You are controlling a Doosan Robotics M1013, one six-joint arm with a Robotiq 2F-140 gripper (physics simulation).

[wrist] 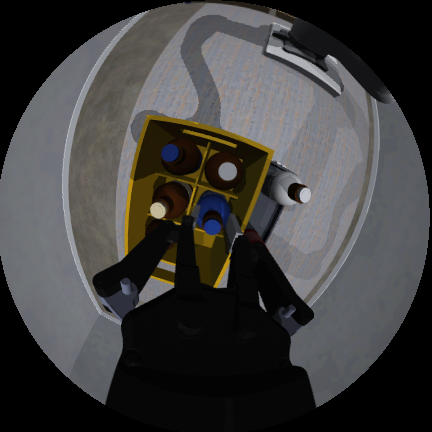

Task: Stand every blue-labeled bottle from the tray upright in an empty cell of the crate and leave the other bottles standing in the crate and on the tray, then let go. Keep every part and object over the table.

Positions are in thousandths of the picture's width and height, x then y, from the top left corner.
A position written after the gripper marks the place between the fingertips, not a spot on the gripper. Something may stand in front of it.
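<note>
The scene shows the gripper (492,503) and a blue-labeled bottle (497,487). A cream-capped brown bottle (392,464) is there as well, along with a blue-capped brown bottle (416,362) and a white-capped bottle (517,395).
</note>
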